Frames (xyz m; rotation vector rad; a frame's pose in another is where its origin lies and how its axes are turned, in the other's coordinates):
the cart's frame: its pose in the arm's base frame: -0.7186 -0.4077 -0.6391 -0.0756 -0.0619 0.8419
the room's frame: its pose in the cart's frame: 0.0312 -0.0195 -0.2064 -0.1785 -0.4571 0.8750
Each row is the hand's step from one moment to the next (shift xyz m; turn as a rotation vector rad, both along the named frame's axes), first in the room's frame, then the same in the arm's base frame.
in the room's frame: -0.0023 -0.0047 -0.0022 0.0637 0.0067 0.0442
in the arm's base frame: 0.0056 -0.0009 -0.0006 -0.0366 0.0446 0.0522
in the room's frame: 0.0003 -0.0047 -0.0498 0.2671 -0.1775 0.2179
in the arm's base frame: 0.0218 0.0170 -0.0417 0.0215 0.2002 0.3313
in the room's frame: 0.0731 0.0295 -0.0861 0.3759 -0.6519 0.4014
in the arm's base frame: -0.0134 0.0932 -0.0690 0.3611 0.2972 0.7132
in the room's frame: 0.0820 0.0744 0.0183 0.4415 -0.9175 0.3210
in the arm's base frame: -0.0930 0.0625 0.0066 0.6148 0.4154 0.7676
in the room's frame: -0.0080 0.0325 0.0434 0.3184 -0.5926 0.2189
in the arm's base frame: -0.0429 -0.0254 0.0228 0.3852 0.2958 0.5144
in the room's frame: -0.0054 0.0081 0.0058 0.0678 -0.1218 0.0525
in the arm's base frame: -0.0081 -0.0079 0.0004 0.0760 0.0606 0.1129
